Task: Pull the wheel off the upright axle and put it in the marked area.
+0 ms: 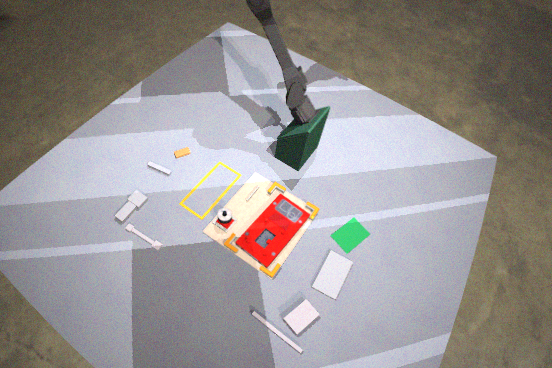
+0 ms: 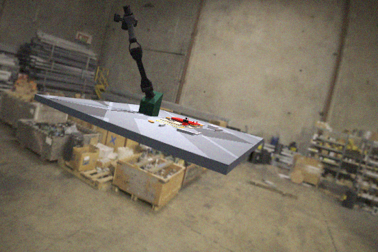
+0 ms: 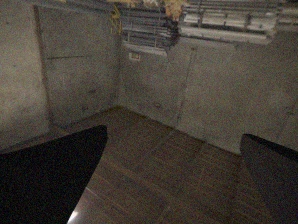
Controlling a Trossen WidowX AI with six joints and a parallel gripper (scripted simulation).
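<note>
The black-and-white wheel is 720 mm ahead of my gripper tip, 130 mm to the left of it and 650 mm below it.
</note>
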